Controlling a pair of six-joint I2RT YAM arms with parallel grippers.
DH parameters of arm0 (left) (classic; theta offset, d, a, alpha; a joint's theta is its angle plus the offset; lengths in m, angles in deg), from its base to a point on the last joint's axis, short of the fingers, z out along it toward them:
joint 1: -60.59 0.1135 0.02 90
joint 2: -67.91 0 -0.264 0
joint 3: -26.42 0 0.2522 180
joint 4: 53.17 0 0.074 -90
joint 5: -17.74 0 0 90
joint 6: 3.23 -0.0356 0 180
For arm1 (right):
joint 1: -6.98 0.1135 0.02 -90
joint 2: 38.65 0 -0.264 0
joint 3: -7.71 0 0.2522 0
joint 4: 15.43 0 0.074 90
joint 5: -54.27 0 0 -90
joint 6: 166.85 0.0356 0 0
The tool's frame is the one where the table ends.
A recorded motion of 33 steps. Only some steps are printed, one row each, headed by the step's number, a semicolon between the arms.
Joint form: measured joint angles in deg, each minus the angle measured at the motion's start. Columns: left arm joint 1, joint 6, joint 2, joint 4, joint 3, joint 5; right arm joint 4, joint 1, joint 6, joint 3, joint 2, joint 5.
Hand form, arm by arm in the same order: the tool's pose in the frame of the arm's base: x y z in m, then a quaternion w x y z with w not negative. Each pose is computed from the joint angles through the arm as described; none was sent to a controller.
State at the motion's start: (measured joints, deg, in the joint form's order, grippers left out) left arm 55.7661 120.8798 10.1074 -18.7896 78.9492 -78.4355; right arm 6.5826 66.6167 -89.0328 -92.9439 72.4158 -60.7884
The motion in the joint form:
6: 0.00 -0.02 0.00 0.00 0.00 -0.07; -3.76 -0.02 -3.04 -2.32 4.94 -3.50
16: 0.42 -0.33 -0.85 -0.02 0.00 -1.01; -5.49 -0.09 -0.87 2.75 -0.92 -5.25
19: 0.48 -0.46 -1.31 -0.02 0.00 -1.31; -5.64 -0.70 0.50 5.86 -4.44 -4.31
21: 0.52 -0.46 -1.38 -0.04 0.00 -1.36; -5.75 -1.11 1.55 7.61 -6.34 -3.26
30: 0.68 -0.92 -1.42 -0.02 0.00 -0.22; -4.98 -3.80 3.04 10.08 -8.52 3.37
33: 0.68 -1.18 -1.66 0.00 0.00 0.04; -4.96 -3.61 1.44 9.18 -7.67 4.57
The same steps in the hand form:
6: 0.2142 -0.0142 0.2439 0.41689 -0.25071 0.86852 -0.09499; 0.2531 0.3981 0.2392 0.52112 -0.41721 0.74430 -0.01955
16: 0.2163 -0.0122 0.2411 0.41359 -0.25518 0.87003 -0.08294; 0.2432 0.3781 0.2575 0.54048 -0.38445 0.74827 -0.01268
19: 0.2173 -0.0119 0.2395 0.41102 -0.25586 0.87144 -0.07869; 0.2394 0.3636 0.2651 0.54227 -0.37355 0.75260 -0.00020
21: 0.2175 -0.0117 0.2393 0.41080 -0.25636 0.87146 -0.07803; 0.2374 0.3555 0.2684 0.54185 -0.36776 0.75566 0.01129
30: 0.2176 -0.0118 0.2391 0.40811 -0.25025 0.87391 -0.08429; 0.2455 0.3382 0.2670 0.52187 -0.37403 0.76510 0.04869
33: 0.2181 -0.0120 0.2382 0.40576 -0.24751 0.87575 -0.08463; 0.2461 0.3429 0.2662 0.52011 -0.39110 0.75758 0.05094

